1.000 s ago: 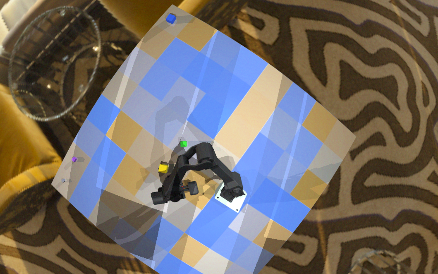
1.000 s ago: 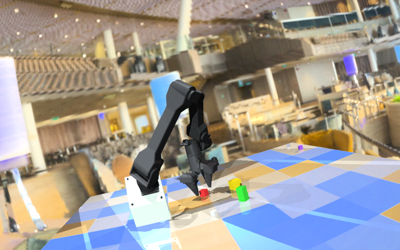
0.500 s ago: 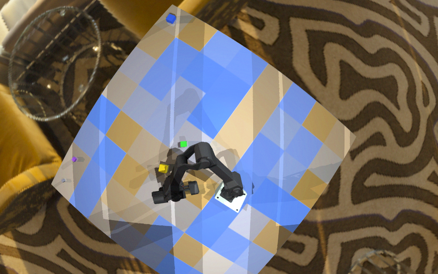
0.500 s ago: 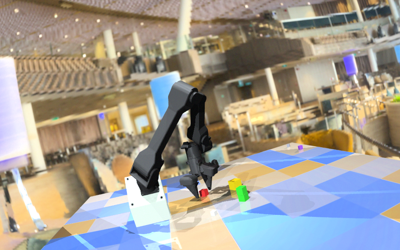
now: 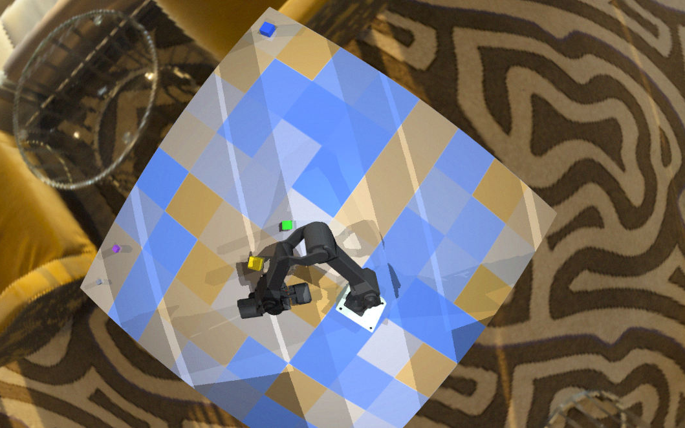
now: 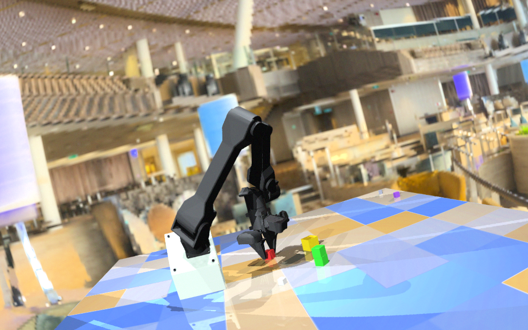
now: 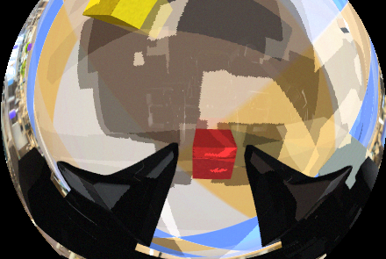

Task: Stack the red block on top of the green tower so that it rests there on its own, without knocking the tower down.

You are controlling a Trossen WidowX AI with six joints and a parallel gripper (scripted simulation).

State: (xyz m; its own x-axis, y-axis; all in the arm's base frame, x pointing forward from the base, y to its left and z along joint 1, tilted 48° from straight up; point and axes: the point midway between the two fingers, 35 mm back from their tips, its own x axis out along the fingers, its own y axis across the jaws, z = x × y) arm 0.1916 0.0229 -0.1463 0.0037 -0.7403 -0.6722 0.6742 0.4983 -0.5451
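Right now the yellow block is 13 cm ahead of my gripper tip, 3 cm to the right of it and 1 cm above it. From my gripper tip the other things lie so: white cube 1 cm behind, 24 cm to the right; red block 1 cm above; purple cube 59 cm ahead, 26 cm to the left.
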